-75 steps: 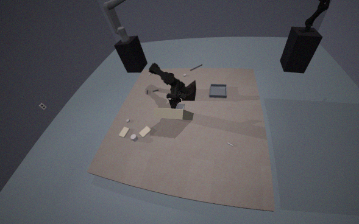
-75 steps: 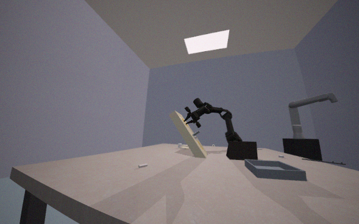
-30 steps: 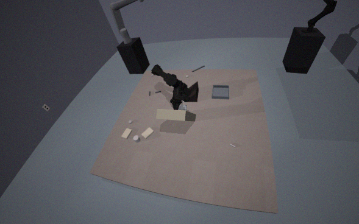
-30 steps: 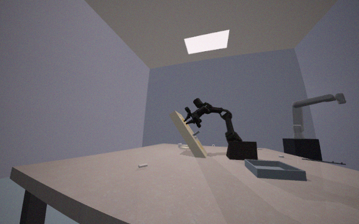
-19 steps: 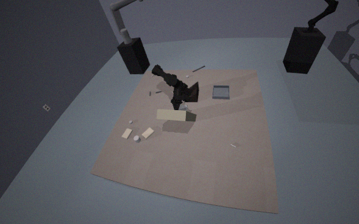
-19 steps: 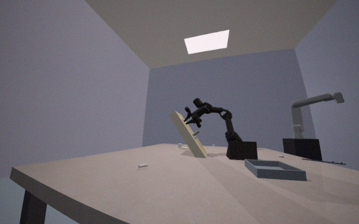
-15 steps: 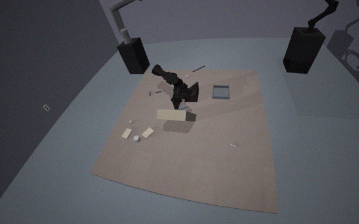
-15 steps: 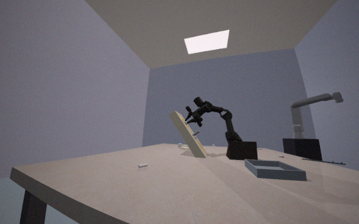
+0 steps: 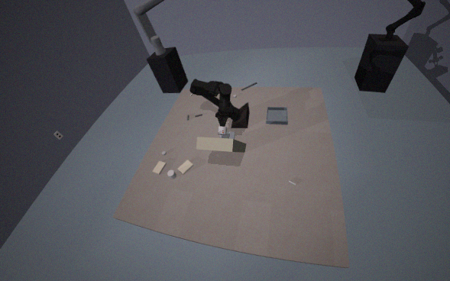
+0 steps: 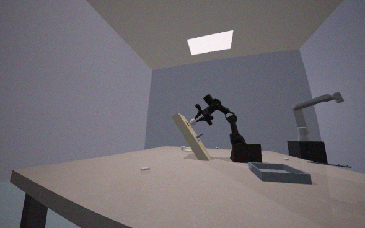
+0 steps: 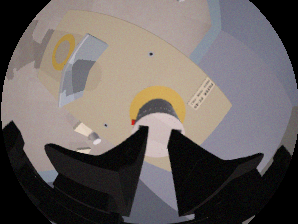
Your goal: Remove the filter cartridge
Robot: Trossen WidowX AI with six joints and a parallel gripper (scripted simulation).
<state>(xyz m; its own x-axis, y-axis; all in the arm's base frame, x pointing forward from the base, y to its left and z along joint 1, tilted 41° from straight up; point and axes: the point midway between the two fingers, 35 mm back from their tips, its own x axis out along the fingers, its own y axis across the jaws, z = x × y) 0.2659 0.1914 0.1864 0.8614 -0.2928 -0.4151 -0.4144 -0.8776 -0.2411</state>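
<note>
Now: the round white cartridge 1 cm below my gripper tip and 1 cm ahead of it. Also, from my gripper tip: service panel 11 cm below, 2 cm ahead; then grey tray 40 cm behind, 26 cm below, 25 cm to the left.
</note>
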